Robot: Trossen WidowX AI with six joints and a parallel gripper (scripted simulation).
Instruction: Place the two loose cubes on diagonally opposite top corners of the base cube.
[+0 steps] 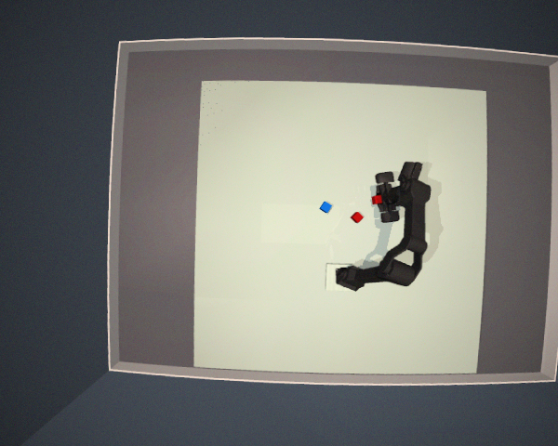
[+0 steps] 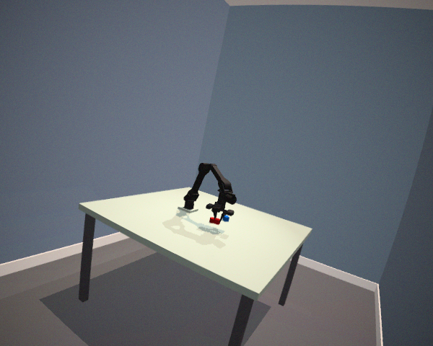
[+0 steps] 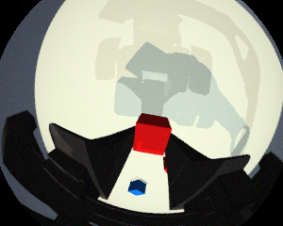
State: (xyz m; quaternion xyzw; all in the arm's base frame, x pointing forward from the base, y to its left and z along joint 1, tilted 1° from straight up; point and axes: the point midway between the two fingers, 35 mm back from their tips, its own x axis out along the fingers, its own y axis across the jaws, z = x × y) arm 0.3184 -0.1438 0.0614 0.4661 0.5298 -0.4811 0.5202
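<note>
Right now my gripper tip is 2 cm past the blue cube, 21 cm to the right of it and 3 cm above it.
</note>
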